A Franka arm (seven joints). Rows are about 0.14 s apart.
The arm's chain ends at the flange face. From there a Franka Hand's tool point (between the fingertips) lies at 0.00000 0.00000 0.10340 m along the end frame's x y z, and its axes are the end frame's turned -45 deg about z.
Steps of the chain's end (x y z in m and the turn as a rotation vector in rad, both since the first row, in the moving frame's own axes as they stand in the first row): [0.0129, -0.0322, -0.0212, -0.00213, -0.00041, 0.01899]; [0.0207, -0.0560, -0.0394, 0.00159, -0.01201, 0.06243]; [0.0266, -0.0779, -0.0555, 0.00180, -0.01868, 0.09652]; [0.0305, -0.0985, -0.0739, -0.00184, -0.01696, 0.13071]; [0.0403, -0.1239, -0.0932, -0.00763, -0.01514, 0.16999]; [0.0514, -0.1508, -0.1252, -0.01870, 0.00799, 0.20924]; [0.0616, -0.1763, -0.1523, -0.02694, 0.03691, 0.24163]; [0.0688, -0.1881, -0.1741, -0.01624, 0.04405, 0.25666]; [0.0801, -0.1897, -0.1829, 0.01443, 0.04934, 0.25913]
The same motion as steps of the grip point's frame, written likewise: [0.0317, -0.0135, -0.0212, -0.00122, -0.00180, 0.01899]; [0.0535, -0.0260, -0.0394, 0.00962, -0.00737, 0.06243]; [0.0727, -0.0378, -0.0555, 0.01448, -0.01194, 0.09652]; [0.0899, -0.0493, -0.0739, 0.01069, -0.01329, 0.13071]; [0.1145, -0.0598, -0.0932, 0.00531, -0.01610, 0.16999]; [0.1420, -0.0684, -0.1252, -0.01887, -0.00757, 0.20924]; [0.1684, -0.0764, -0.1524, -0.04515, 0.00705, 0.24163]; [0.1831, -0.0797, -0.1742, -0.04263, 0.01966, 0.25666]; [0.1951, -0.0744, -0.1830, -0.02469, 0.04509, 0.25913]
